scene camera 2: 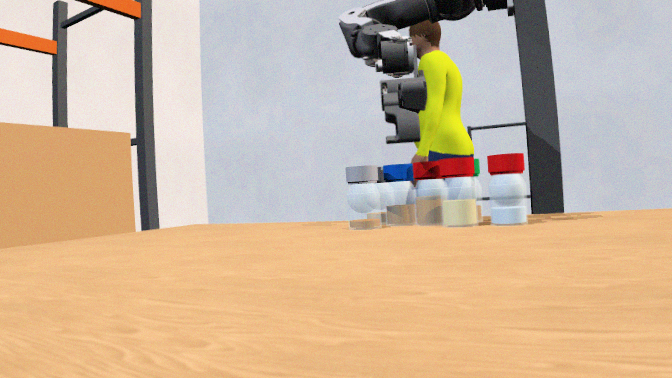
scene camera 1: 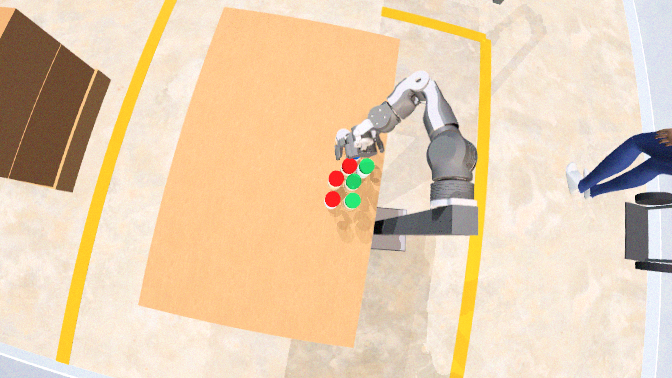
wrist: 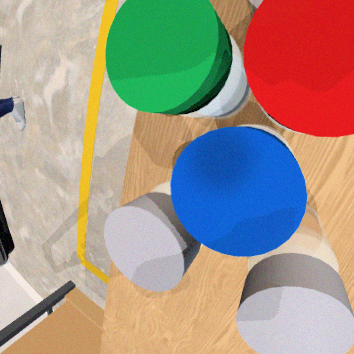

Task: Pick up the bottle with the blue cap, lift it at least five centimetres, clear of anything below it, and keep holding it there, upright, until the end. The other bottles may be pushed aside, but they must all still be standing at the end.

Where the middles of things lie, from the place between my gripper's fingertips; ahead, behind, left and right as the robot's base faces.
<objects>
The green-capped bottle (wrist: 190,65) lies 4 cm behind my hand, 4 cm to the left of it and 9 cm below it.
</objects>
